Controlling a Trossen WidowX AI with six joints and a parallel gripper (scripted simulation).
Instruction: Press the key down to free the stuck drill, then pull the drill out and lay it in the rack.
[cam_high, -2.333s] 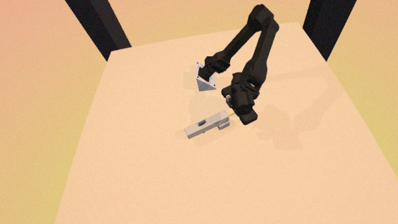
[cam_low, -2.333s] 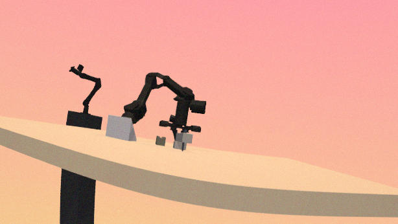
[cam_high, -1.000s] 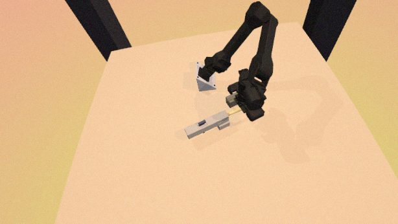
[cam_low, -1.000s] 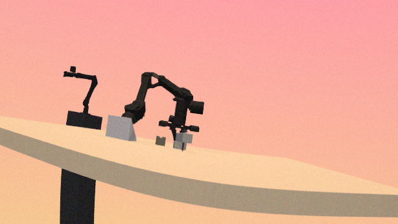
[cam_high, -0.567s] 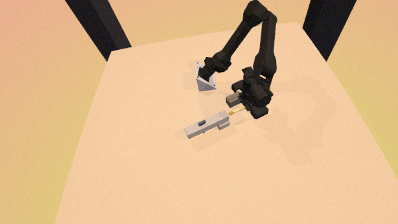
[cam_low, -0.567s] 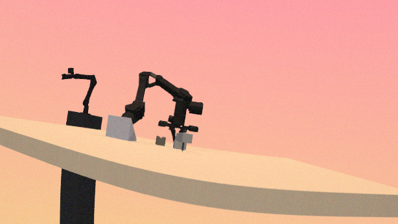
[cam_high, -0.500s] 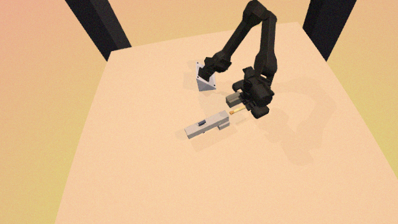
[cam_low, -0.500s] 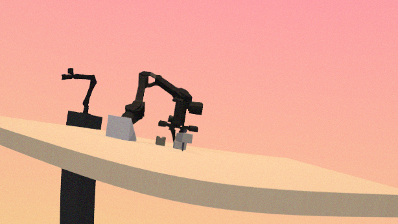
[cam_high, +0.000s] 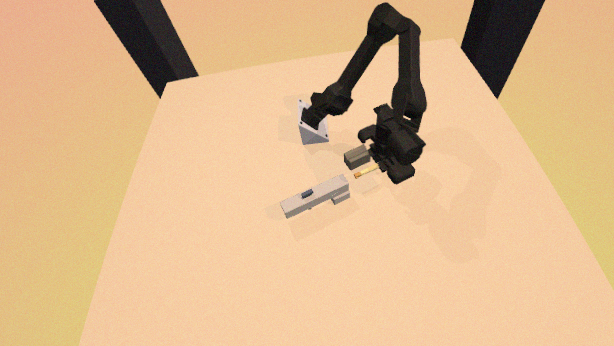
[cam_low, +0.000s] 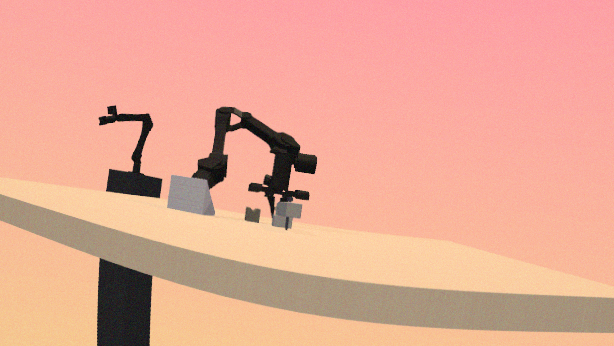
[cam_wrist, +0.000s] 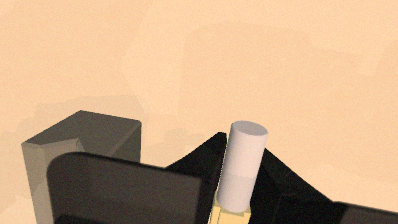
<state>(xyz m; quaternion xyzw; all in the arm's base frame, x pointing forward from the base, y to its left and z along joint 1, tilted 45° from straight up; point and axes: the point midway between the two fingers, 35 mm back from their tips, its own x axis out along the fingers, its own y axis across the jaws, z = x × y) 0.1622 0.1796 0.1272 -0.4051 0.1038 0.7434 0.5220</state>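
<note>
The pale cylindrical drill lies 30 mm to the right of my gripper tip, 30 mm above it and 20 mm ahead of it. The rest, counted from my gripper tip: blue key (200 mm to the right, 120 mm ahead, 40 mm above); then grey housing block (180 mm to the right, 100 mm ahead, 30 mm above); then notched rack (70 mm to the right, 40 mm behind).
</note>
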